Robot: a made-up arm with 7 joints.
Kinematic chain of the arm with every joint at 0, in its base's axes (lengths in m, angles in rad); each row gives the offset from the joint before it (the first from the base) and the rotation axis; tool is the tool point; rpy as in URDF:
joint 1: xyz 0 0 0.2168 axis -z
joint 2: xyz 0 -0.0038 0.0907 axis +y
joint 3: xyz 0 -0.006 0.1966 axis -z
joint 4: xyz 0 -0.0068 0.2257 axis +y
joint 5: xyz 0 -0.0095 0.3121 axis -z
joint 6: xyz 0 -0.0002 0.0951 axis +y
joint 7: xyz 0 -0.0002 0.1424 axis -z
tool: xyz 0 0 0 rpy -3.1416 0 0
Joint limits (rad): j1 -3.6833..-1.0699 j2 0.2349..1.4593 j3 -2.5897..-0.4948 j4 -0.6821..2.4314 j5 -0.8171..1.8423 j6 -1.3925..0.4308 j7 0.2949..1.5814
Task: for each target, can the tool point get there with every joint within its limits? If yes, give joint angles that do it. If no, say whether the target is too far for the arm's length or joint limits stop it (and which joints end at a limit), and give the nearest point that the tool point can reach.
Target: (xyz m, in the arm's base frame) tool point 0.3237 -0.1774 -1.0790
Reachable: no: too far | nearest point -0.0894 -0.2465 -0.1163 | short by 1.050 m
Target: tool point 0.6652 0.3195 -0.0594
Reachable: no: joint limits stop it (at a limit: joint 1, joint 2, joint 4) | nearest point 0.5782 0.4792 0.1096 | short by 0.248 m
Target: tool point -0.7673 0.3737 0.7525
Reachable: yes | joints -2.5930 1.1094 -1.9699 0.2506 -0.0001 -0.3154 1.2964
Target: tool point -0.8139 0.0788 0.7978
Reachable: yes | joints -3.2341 0.8435 -2.3290 -0.4113 1.5304 0.0461 0.4967
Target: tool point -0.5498 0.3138 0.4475
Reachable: yes | joints -1.7405 0.7576 -1.2904 1.7653 -0.5118 -0.5031 1.3040
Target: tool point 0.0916 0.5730 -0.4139
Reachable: no: joint limits stop it (at a limit: joint 2, joint 3, joint 6) | nearest point 0.0844 0.5280 -0.1468 | short by 0.271 m
